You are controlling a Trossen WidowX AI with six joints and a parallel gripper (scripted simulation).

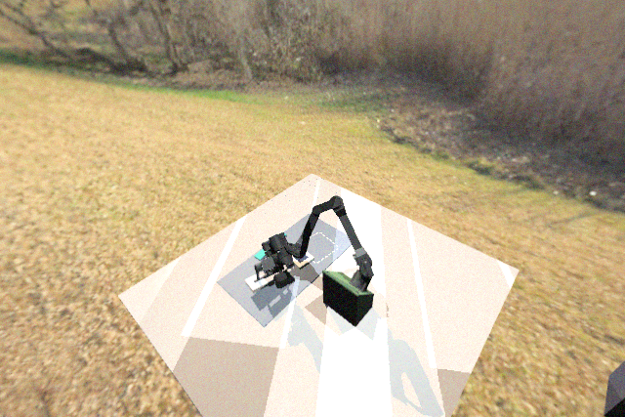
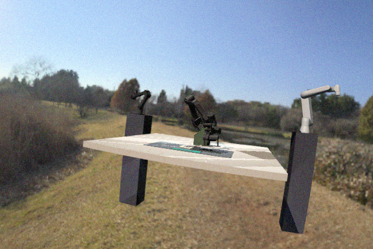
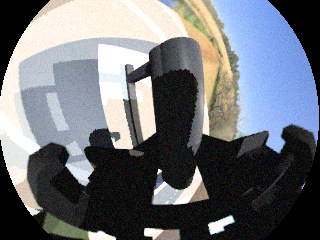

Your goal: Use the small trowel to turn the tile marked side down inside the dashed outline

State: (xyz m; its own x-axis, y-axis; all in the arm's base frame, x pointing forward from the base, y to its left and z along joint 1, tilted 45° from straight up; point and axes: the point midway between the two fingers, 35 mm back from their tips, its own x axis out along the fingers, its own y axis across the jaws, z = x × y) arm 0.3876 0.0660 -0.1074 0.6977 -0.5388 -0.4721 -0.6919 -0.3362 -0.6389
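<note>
The grey mat is 1 cm behind my gripper tip, 12 cm to the right of it and 10 cm below it. Round my gripper tip: tile (4 cm behind, 16 cm to the right, 8 cm below); then teal trowel (13 cm ahead, 10 cm to the right, 8 cm below).
</note>
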